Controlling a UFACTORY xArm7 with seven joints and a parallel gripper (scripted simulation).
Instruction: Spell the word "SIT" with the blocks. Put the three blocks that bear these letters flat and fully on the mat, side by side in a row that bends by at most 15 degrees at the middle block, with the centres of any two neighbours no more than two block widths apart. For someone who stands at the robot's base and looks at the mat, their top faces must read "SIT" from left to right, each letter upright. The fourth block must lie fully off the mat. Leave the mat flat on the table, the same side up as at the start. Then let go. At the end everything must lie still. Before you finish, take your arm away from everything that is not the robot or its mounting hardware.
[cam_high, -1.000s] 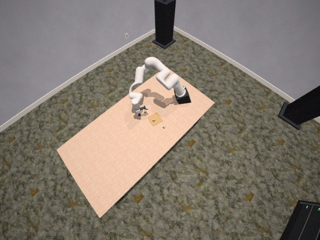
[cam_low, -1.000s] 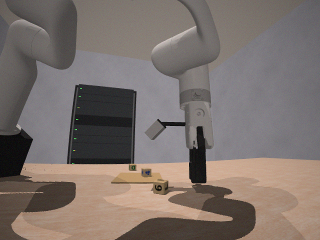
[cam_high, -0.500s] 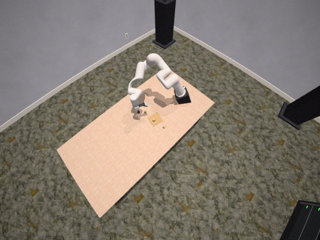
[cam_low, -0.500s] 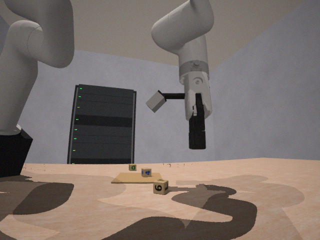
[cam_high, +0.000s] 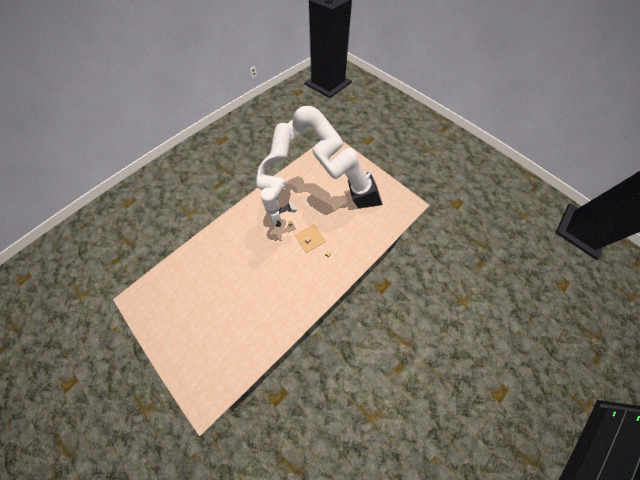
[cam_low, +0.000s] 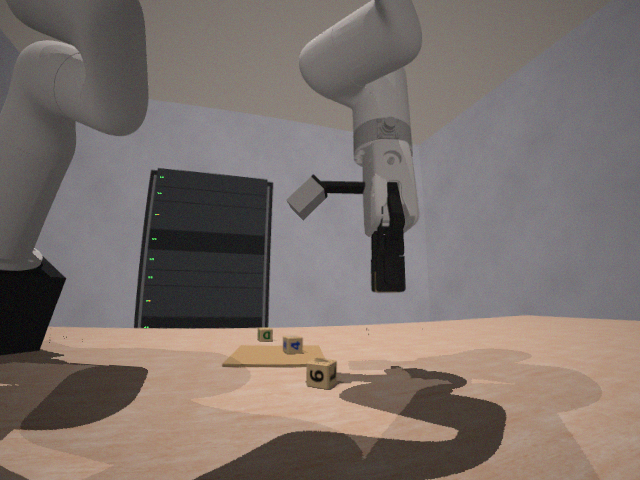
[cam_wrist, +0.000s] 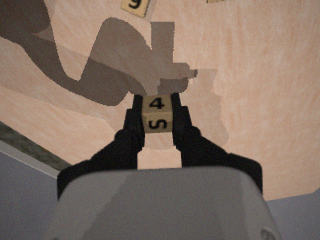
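Right now my hand is 90 mm past the tan mat, 170 mm to the right of it and 120 mm above it. Also, from my hand: wooden block 80 mm behind, 320 mm to the left, 110 mm below.
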